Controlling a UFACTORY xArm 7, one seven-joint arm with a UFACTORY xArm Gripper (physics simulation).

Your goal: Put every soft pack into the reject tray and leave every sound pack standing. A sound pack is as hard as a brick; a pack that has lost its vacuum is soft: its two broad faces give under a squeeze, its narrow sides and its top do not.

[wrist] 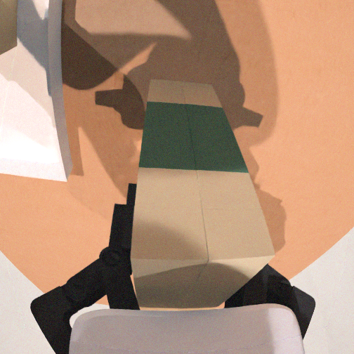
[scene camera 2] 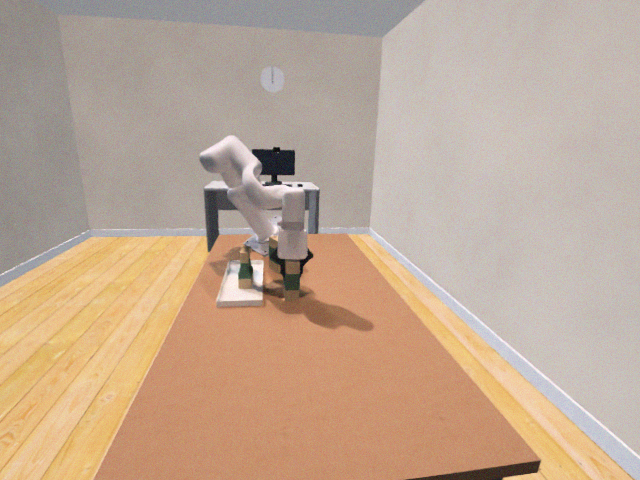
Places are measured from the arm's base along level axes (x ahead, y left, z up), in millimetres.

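Pixels of known places: gripper, fingertip midpoint: (scene camera 2: 291, 275); arm's base, link origin: (scene camera 2: 267, 234).
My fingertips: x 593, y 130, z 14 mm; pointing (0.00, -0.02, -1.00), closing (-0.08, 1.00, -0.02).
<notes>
Ahead of a thing's pixels: the offset from my fingertips to its top centre. "*": to the spot under its first point. Level surfaces: height alone.
A tan pack with a green band @(dx -5, dy -13, dz +0 mm) (scene camera 2: 292, 281) (wrist: 192, 215) stands upright on the table, right of the white reject tray @(dx -126, dy -188, dz -59 mm) (scene camera 2: 240, 297) (wrist: 30, 155). My gripper (scene camera 2: 292, 266) (wrist: 179, 202) is around its upper part and shut on it; in the wrist view the left finger lies along its left side and the right fingertip is hidden behind it. Another tan and green pack @(* dx -60, dy -169, dz -28 mm) (scene camera 2: 245, 276) is in the tray and seems to lie lengthwise. A further pack (scene camera 2: 274, 253) stands behind my gripper, partly hidden by it.
The brown table @(dz -81 mm) (scene camera 2: 310, 382) stretches towards the camera. The arm's base stands at its far end. Behind it are a grey desk (scene camera 2: 210, 217) and a black monitor (scene camera 2: 284, 162). The tray's near right corner is close to the held pack.
</notes>
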